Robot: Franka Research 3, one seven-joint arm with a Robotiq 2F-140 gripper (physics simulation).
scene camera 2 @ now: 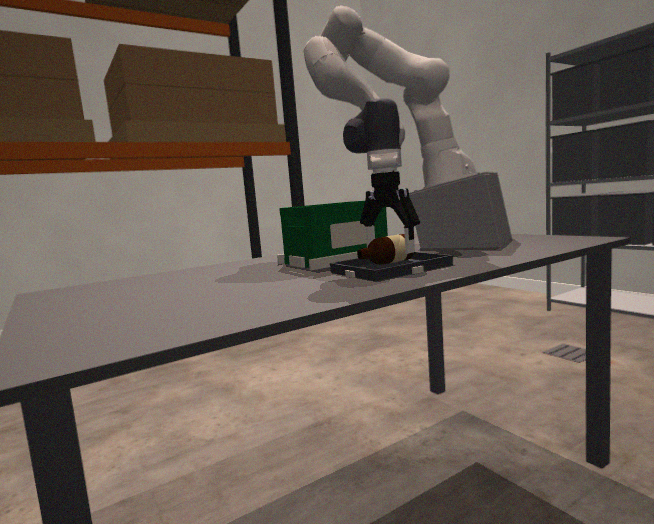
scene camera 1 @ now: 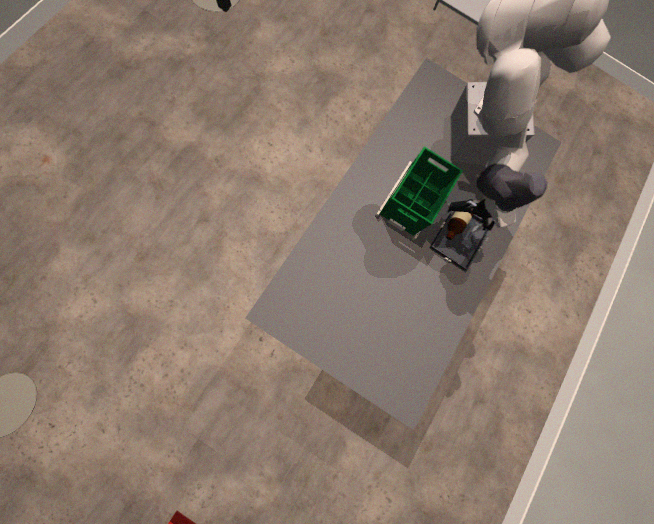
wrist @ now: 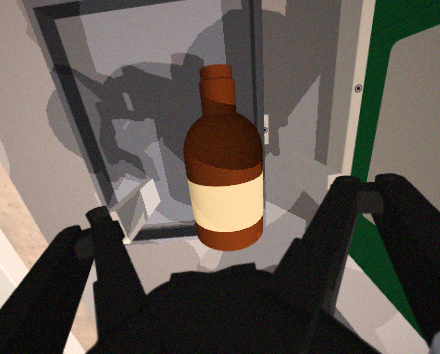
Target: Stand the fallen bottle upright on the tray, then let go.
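Observation:
The brown bottle (scene camera 1: 458, 224) (scene camera 2: 383, 250) (wrist: 223, 150) with a cream label lies on its side on the dark tray (scene camera 1: 464, 255) (scene camera 2: 393, 271) (wrist: 150, 30). Its neck points away from the gripper in the wrist view, and its base end reaches over the tray's near rim. My gripper (scene camera 1: 473, 214) (scene camera 2: 388, 234) (wrist: 221, 178) is wide open and low over the bottle's base end. In the wrist view one finger is on each side of the label, with gaps between them and the bottle. The right finger's pad is hidden in the wrist view.
A green divided crate (scene camera 2: 297, 234) (wrist: 372, 125) stands close beside the tray on the bottle's side. The robot's grey pedestal (scene camera 2: 464, 212) stands on the table behind the tray. A rack with an orange beam (scene camera 2: 163, 148) and boxes is behind the table.

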